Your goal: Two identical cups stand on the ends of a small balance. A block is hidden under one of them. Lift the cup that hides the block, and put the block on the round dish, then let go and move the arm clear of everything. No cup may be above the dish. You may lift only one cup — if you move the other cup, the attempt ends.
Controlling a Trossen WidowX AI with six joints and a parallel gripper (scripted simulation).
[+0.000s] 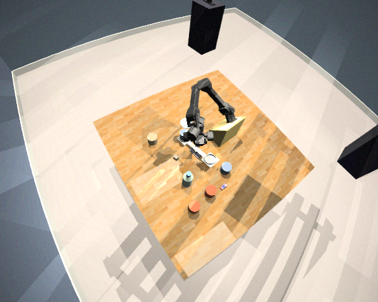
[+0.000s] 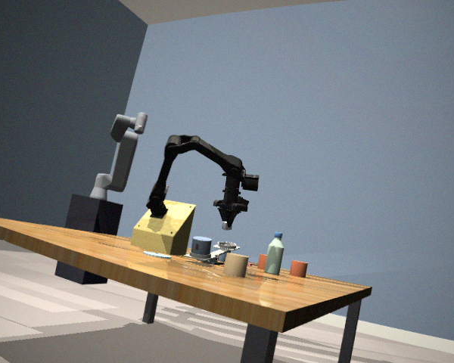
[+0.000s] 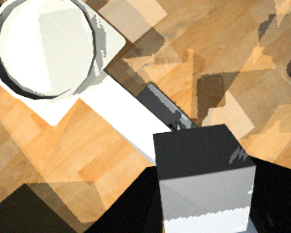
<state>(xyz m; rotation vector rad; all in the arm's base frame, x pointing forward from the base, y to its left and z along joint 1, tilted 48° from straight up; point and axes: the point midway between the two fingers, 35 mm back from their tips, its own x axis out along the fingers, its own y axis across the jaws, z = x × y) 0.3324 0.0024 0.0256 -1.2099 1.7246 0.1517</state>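
My gripper tip is 140 mm past the round dish, 250 mm to the left of it and 150 mm above it. The rest, counted from my gripper tip: balance (20 mm behind, 10 mm to the right, 130 mm below); balance beam (30 mm behind, 10 mm to the right, 120 mm below); green bottle (180 mm ahead, 120 mm to the left, 40 mm below).
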